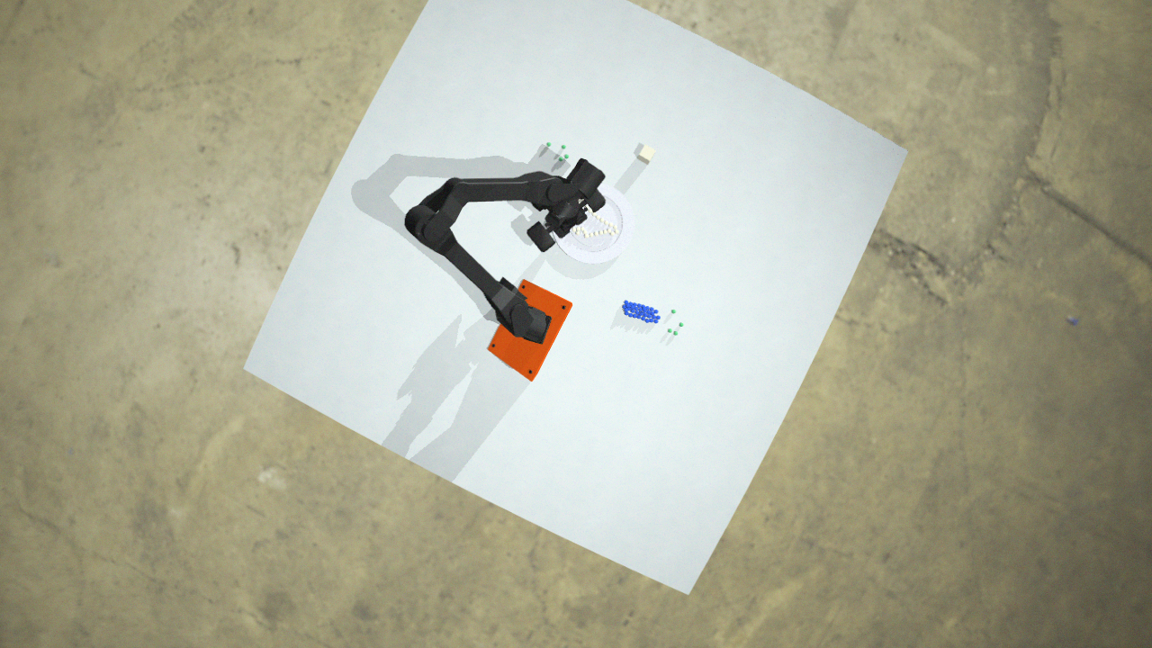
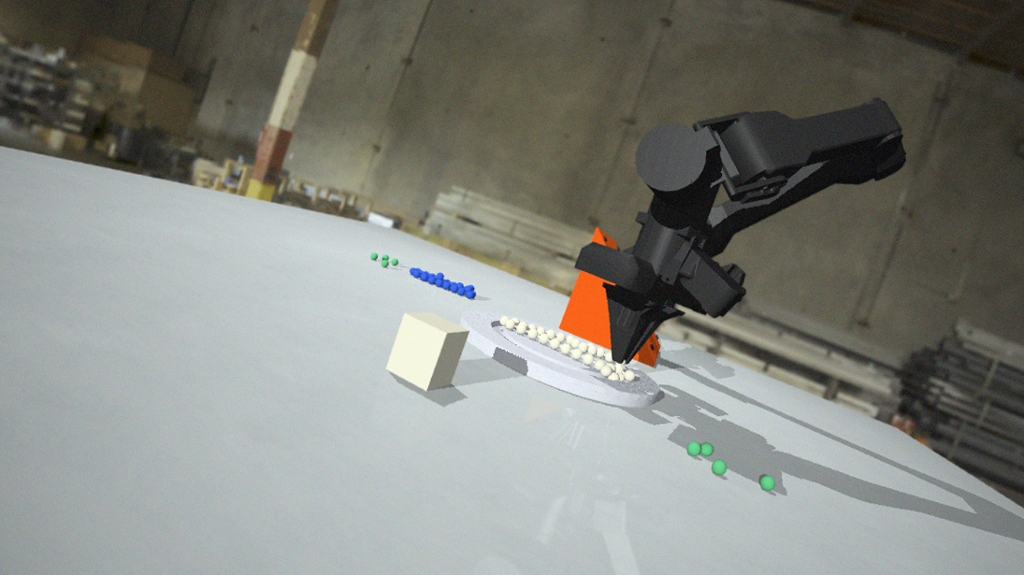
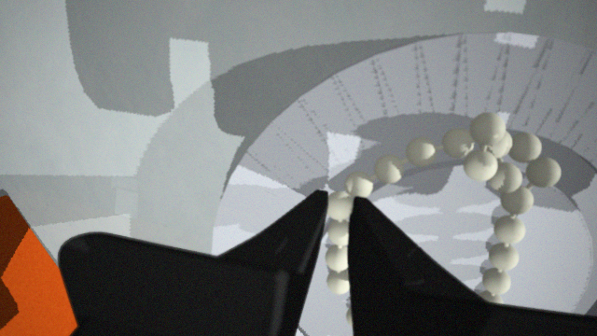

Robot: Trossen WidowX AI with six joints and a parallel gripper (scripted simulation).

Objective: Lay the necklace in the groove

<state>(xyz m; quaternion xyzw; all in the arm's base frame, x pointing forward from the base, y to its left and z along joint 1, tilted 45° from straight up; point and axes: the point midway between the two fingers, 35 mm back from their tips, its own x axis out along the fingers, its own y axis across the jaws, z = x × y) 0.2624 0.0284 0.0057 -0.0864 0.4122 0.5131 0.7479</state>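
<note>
The round bead board is 2 cm ahead of my gripper tip, 6 cm to the right of it and 1 cm below it. From my gripper tip the other things lie so: cream cube 23 cm ahead, 13 cm to the right.
</note>
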